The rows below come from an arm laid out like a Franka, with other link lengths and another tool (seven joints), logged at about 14 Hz.
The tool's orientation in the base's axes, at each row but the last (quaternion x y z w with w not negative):
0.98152, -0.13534, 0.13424, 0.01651
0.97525, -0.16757, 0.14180, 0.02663
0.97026, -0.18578, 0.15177, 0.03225
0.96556, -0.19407, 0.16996, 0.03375
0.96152, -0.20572, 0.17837, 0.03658
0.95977, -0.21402, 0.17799, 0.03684
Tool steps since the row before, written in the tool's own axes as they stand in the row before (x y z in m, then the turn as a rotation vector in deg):
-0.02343, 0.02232, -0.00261, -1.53, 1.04, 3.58
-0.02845, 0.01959, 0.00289, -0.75, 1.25, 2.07
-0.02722, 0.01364, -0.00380, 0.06, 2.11, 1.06
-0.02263, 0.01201, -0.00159, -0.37, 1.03, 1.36
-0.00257, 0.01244, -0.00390, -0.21, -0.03, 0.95
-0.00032, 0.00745, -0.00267, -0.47, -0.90, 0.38
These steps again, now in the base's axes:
-0.02843, -0.01519, -0.00385, -0.77, -0.85, -3.86
-0.03149, -0.00967, -0.01081, -0.54, -1.14, -2.19
-0.03021, -0.00267, -0.00464, -0.43, -2.11, -0.98
-0.02476, -0.00265, -0.00624, -0.29, -0.99, -1.41
-0.00855, -0.00981, 0.00268, 0.14, -0.03, -0.96
-0.00430, -0.00623, 0.00234, 0.11, 0.95, -0.52

